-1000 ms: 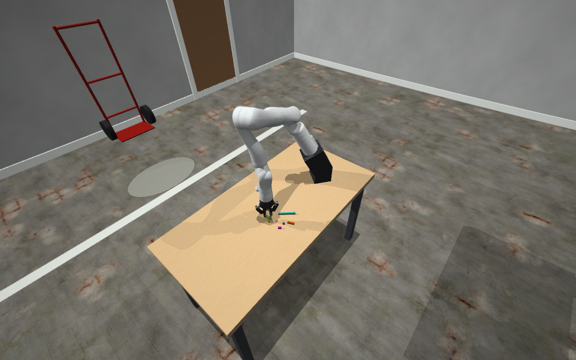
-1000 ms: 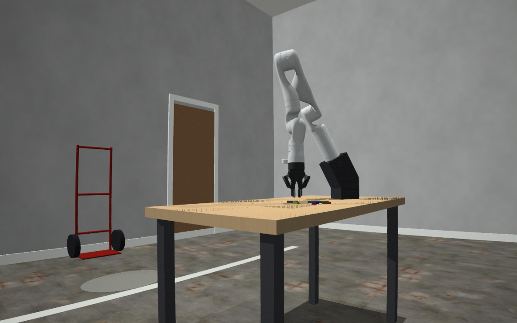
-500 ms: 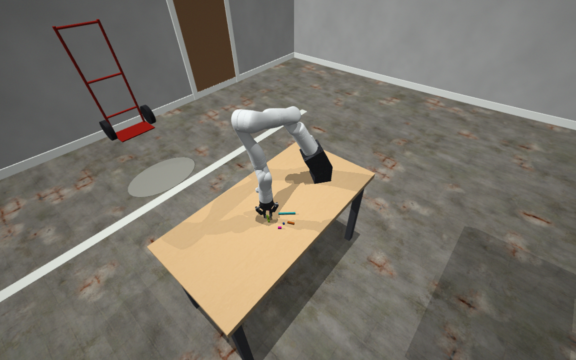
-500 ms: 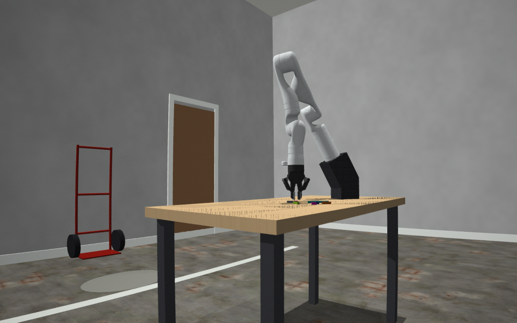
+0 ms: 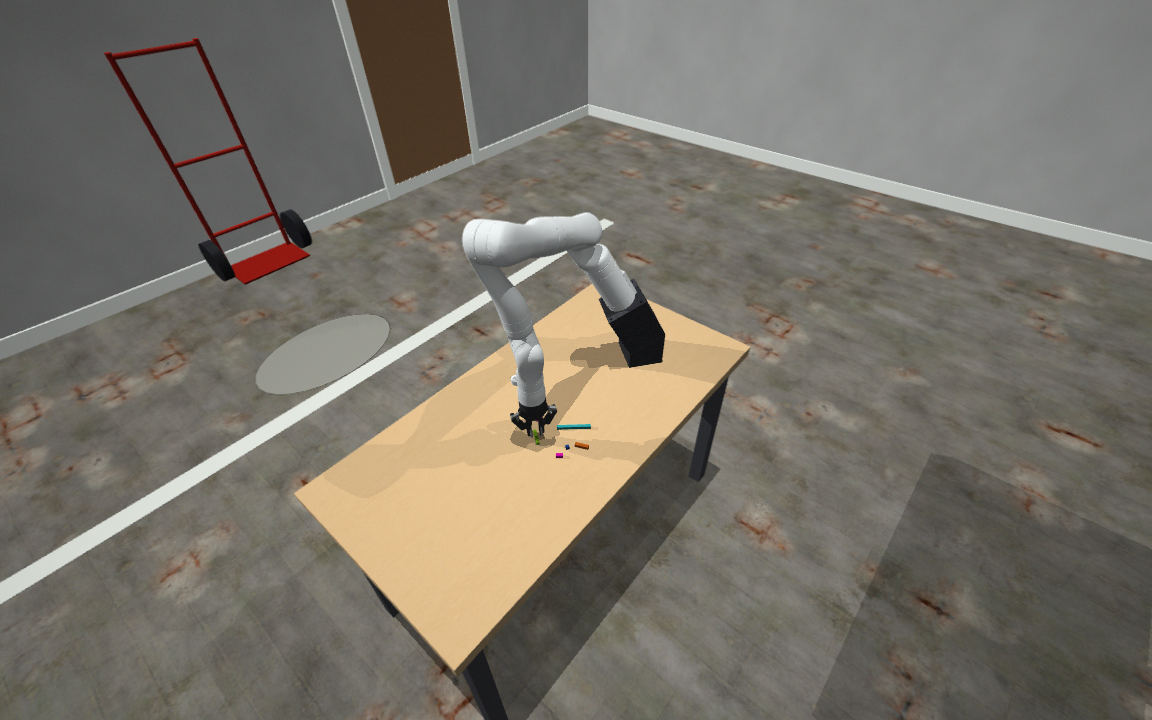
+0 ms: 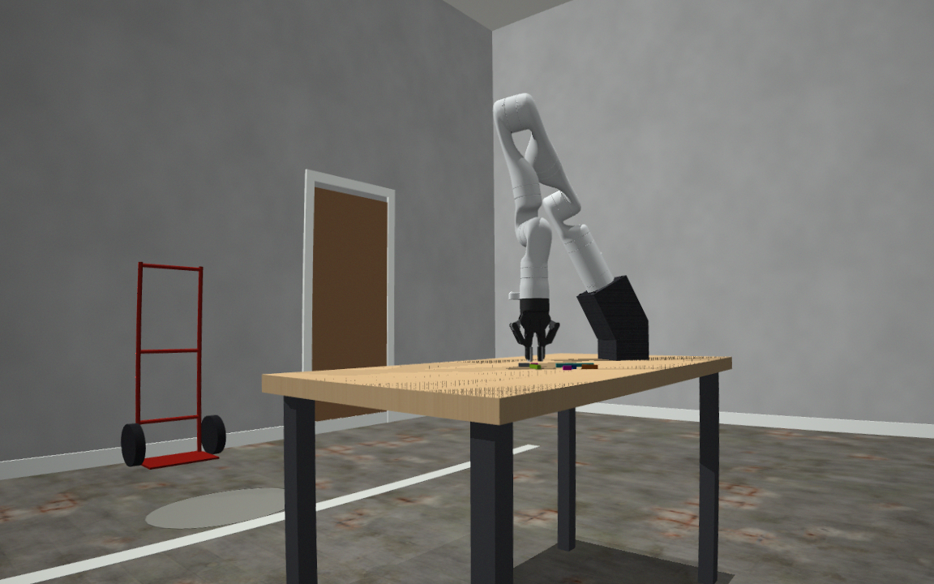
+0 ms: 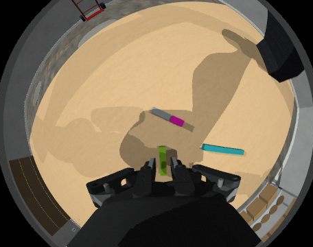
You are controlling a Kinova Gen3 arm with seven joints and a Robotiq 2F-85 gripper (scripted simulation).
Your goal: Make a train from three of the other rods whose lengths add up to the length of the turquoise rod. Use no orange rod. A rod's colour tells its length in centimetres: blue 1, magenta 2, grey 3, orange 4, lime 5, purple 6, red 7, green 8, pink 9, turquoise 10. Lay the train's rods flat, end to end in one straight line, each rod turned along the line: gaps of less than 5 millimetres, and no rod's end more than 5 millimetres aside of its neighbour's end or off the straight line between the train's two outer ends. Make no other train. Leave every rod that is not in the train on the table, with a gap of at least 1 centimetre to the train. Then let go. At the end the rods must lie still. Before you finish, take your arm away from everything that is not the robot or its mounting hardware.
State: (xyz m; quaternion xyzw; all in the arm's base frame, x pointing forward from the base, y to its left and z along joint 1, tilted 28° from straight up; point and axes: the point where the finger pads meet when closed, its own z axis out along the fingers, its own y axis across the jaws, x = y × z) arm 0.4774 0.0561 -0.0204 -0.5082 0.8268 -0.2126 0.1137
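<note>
My hand is 3 cm above the lime rod. Also, from my hand: grey rod 7 cm to the right, 4 cm behind, 3 cm below; turquoise rod 10 cm behind, 5 cm to the left, 3 cm below; blue rod 9 cm to the left, 4 cm behind, 3 cm below.
</note>
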